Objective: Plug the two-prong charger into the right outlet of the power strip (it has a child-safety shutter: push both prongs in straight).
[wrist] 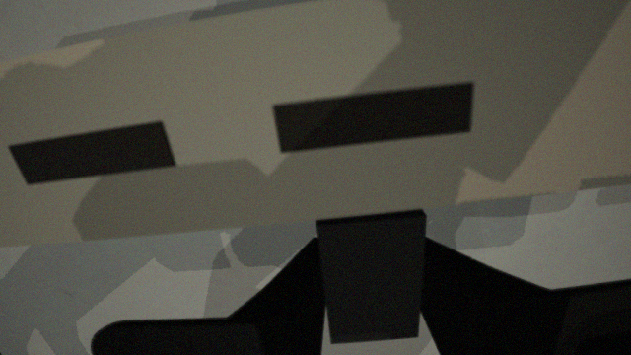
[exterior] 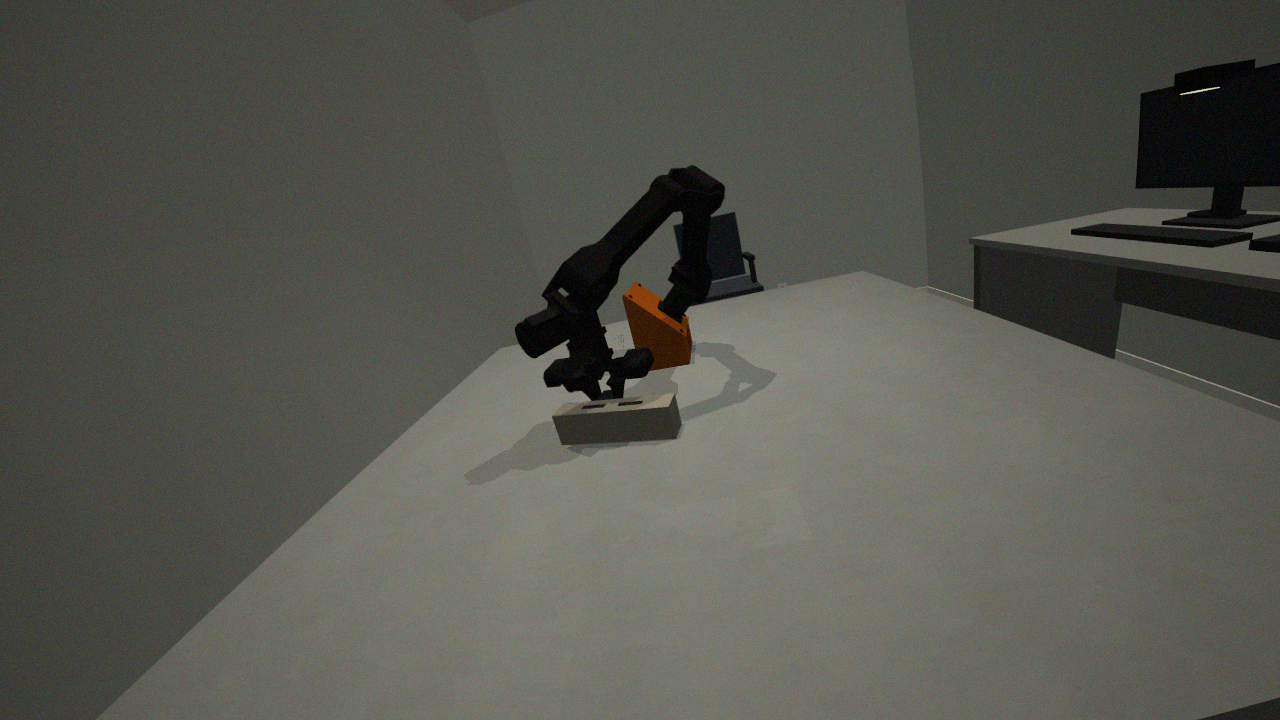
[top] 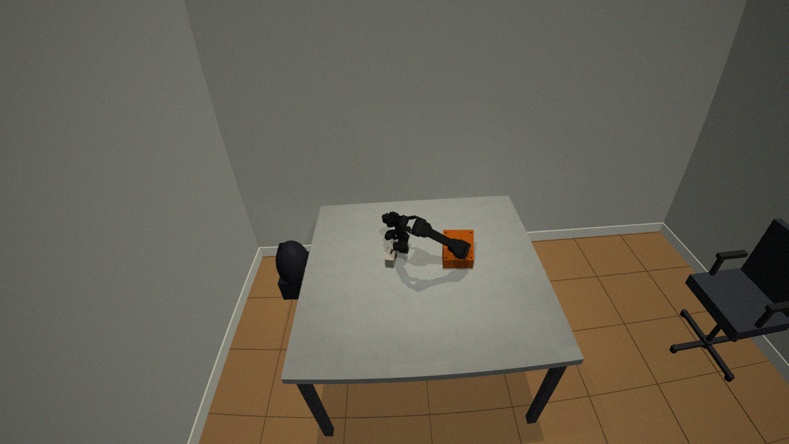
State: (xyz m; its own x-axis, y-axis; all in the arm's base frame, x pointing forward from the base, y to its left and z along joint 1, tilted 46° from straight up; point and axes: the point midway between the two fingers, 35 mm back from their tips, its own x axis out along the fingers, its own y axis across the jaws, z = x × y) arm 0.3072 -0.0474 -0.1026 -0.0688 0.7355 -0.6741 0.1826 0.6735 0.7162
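Now: gripper tip 20 mm short of the two-prong charger and 10 mm below it.
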